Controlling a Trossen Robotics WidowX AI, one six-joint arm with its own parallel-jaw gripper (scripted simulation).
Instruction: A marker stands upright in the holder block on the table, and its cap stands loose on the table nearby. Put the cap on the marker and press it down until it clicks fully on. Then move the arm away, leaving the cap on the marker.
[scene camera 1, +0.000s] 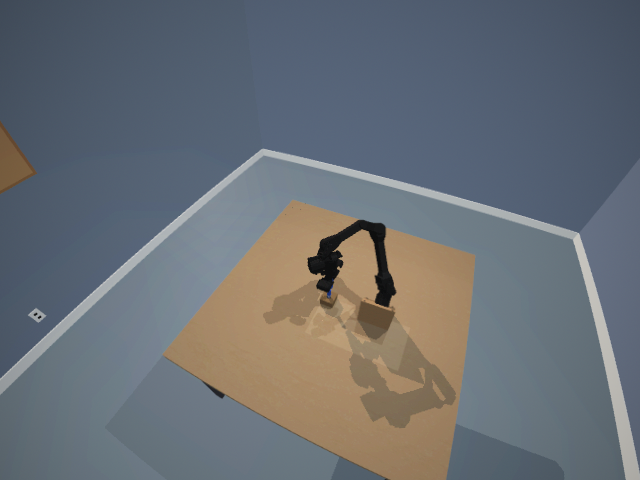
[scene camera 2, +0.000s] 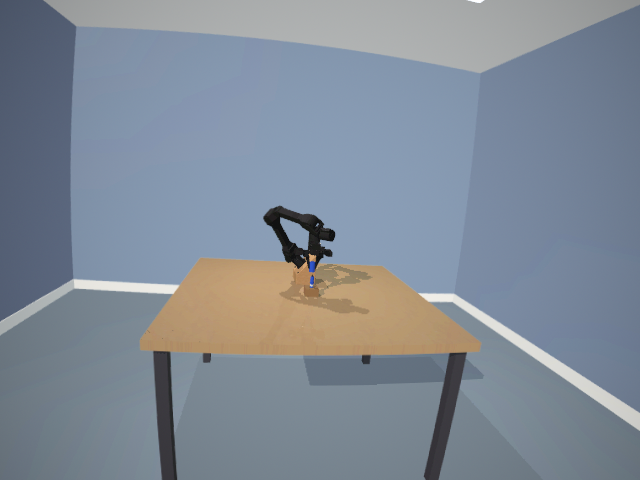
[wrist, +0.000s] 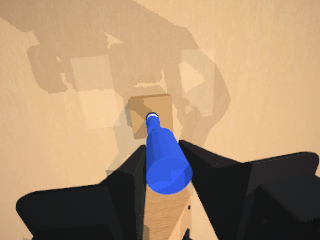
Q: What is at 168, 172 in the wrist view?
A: A blue cap.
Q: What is the gripper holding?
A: A blue cap.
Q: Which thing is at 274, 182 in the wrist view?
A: The gripper.
